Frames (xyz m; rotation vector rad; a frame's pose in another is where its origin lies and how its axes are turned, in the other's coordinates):
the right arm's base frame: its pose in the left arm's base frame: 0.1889 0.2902 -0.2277 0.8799 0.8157 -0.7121
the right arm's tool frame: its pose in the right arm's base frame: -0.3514 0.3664 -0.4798 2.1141 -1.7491 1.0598
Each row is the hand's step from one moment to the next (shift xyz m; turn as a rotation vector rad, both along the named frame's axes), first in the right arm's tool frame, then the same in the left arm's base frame.
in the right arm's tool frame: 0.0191 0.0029 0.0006 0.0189 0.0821 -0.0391
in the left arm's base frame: -0.0103 -0.0163 -0.0004 -0.0524 -0.0040 0.0766
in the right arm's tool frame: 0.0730 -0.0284 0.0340 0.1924 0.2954 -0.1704
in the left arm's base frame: -0.0242 -0.0650 -0.0498 -0.2249 -0.1363 0.2901
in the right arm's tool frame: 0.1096 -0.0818 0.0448 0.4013 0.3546 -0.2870
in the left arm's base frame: -0.0030 -0.1111 -0.0914 -0.2996 -0.3424 0.4026
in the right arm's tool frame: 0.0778 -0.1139 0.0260 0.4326 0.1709 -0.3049
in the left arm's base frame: 0.0439 -0.0972 -0.0913 -0.1615 -0.4309 0.3124
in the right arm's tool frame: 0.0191 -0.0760 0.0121 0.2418 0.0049 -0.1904
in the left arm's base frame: 0.0452 -0.0365 -0.0539 -0.0104 -0.2736 0.1406
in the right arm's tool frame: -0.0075 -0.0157 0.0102 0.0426 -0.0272 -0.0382
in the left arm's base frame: 0.0103 0.0051 -0.0166 0.0222 -0.0579 0.0130
